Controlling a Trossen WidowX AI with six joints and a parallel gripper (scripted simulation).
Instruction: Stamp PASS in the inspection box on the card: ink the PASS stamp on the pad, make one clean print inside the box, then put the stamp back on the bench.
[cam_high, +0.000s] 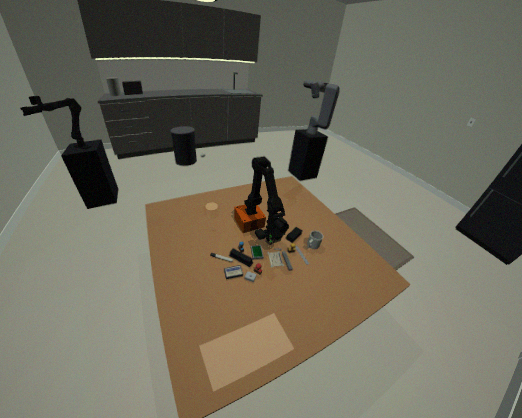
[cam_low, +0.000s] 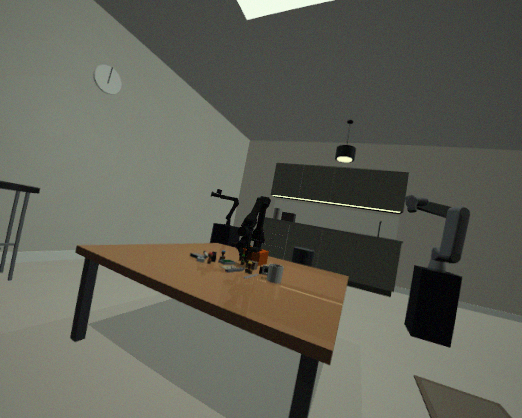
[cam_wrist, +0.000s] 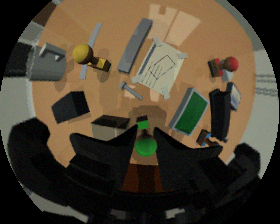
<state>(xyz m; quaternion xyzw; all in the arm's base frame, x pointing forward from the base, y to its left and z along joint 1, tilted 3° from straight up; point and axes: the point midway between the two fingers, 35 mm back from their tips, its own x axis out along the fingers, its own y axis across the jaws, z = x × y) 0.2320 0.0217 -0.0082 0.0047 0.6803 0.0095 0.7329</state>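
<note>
The green ink pad lies 30 mm ahead of my gripper tip, 90 mm to the right of it and 30 mm below it. Also, from my gripper tip: inspection card: 110 mm ahead, 20 mm to the right, 40 mm below; then bolt: 50 mm ahead, 40 mm to the left, 30 mm below; then PASS stamp: 10 mm behind, 10 mm below.
</note>
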